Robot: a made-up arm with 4 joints.
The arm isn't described. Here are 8 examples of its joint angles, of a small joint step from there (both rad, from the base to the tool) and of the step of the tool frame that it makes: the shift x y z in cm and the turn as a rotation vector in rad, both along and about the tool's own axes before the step.
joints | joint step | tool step
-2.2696 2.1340 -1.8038 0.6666 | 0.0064 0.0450 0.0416 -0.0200 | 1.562 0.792 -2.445 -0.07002 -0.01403 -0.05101
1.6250 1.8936 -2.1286 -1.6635 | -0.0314 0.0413 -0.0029 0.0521 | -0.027 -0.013 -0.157 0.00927 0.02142 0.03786
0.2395 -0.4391 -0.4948 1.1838 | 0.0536 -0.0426 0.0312 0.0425 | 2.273 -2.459 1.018 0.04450 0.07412 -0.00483
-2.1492 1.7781 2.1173 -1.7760 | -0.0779 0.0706 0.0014 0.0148 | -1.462 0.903 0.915 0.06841 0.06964 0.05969
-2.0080 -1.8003 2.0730 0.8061 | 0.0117 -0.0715 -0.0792 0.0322 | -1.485 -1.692 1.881 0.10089 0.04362 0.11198
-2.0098 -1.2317 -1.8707 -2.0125 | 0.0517 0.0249 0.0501 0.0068 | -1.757 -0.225 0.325 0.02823 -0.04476 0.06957
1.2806 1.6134 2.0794 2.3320 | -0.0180 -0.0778 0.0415 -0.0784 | -0.943 0.883 0.490 -0.03086 -0.06289 0.02120
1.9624 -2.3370 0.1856 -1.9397 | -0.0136 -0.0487 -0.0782 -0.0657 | 2.403 -0.782 -0.745 -0.03961 -0.05744 -0.12107
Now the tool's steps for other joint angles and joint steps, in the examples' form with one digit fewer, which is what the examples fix.
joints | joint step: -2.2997 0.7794 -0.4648 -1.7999 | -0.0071 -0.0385 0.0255 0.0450
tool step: 1.61 -0.34 -0.52 -0.0048 0.0382 -0.0123
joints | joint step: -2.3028 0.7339 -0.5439 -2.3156 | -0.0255 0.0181 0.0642 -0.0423
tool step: -2.67 -0.52 1.60 0.0528 -0.0671 0.0634
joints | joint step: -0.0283 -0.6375 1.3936 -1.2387 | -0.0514 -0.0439 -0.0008 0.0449
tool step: 2.19 -1.58 0.29 -0.0168 0.0067 -0.0539
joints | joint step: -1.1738 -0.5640 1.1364 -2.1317 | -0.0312 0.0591 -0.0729 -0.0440
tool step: -0.08 0.40 -0.47 -0.0216 -0.0703 -0.0023
